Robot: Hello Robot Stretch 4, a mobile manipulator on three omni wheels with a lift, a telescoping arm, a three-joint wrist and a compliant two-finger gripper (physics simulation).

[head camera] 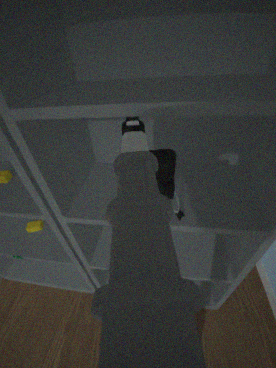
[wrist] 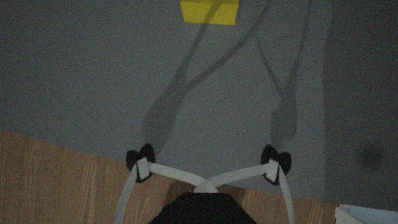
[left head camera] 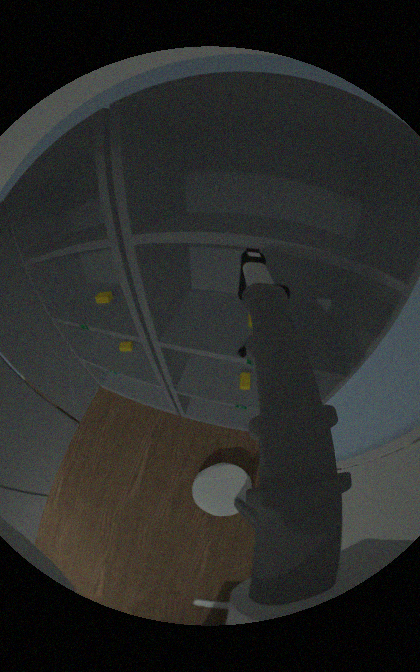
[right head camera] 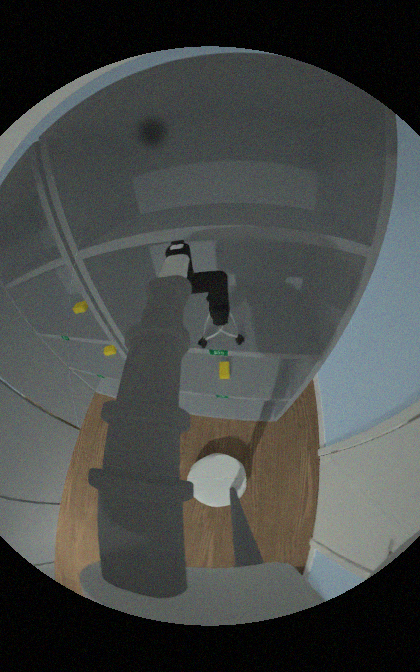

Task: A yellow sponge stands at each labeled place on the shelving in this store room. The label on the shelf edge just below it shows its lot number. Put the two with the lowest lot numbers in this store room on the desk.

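Frame: origin at the robot's base, x ahead, y left, z up, level; centimetres.
Seen in the pictures: gripper, between the fingertips: (wrist: pixel 208 157).
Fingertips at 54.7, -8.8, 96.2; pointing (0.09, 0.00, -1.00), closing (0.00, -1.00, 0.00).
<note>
Offsets run from my fingertips to a thing's top centre, as dx, dy, dz. "spot": to the spot under its first point.
My gripper (right head camera: pixel 221 341) (wrist: pixel 208 157) is open with nothing between its fingertips, pointing down over a shelf board of the right bay near its front edge. A yellow sponge {spot: +16.4, -0.3, +2.7} (wrist: pixel 210 12) (left head camera: pixel 250 321) lies on that board, ahead of the fingertips and cut by the top of the wrist view; the arm half hides it in the left head view. The green label (right head camera: pixel 218 352) on that edge is too blurred to read surely. Another sponge (left head camera: pixel 245 381) (right head camera: pixel 224 370) is one level below. Two sponges, an upper {spot: +37.1, +85.6, +3.6} (head camera: pixel 5 176) and a lower {+37.7, +89.3, -41.2} (head camera: pixel 34 226), are in the left bay. The desk does not show.
The grey shelving (head camera: pixel 60 111) has a double upright between its bays and a board above my wrist. My arm (head camera: pixel 145 260) reaches in under that board. A round white object (left head camera: pixel 215 490) (right head camera: pixel 212 480) is low over the wooden floor (right head camera: pixel 285 465). A blue wall (right head camera: pixel 345 380) stands right.
</note>
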